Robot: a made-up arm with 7 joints.
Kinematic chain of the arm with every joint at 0, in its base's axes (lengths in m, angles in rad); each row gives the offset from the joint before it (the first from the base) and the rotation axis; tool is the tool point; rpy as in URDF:
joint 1: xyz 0 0 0.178 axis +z
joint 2: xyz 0 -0.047 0.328 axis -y
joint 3: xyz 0 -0.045 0.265 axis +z
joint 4: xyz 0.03 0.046 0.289 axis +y
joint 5: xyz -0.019 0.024 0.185 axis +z
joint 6: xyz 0 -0.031 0.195 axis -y
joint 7: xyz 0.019 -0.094 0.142 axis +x
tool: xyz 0 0 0 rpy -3.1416 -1.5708 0
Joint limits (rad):
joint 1: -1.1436..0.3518
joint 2: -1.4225..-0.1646
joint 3: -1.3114..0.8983
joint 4: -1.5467..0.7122
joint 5: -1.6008..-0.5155
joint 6: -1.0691..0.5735
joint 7: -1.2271..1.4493
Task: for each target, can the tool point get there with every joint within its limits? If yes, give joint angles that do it. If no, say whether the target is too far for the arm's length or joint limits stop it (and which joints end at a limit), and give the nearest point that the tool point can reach.
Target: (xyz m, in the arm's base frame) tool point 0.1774 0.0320 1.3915
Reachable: yes | joints -0.2659 -0.6359 -0.4189 -0.7984 -1.4884 -0.3435 0.8782
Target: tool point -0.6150 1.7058 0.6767
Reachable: no: too far | nearest point -0.0942 0.4092 0.9496 | short by 1.424 m
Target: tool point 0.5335 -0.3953 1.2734
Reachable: yes | joints -0.6387 -0.9985 -0.3181 -0.4245 -1.2754 -0.1243 1.1821
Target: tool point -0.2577 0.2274 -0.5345
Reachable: no: joint limits stop it (at a limit: joint 1, joint 2, joint 3, joint 4, joint 5, joint 6) | nearest point 0.2537 0.5291 0.5623 | short by 1.247 m
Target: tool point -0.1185 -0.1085 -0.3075
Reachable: no: joint limits stop it (at a limit: joint 1, joint 2, joint 4, joint 5, joint 6) | nearest point 0.2652 -0.8685 0.2827 | short by 1.036 m
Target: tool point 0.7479 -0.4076 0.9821
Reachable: yes | joints -0.4844 -1.2547 -0.9382 -0.3642 -0.9503 -0.9270 0.5557
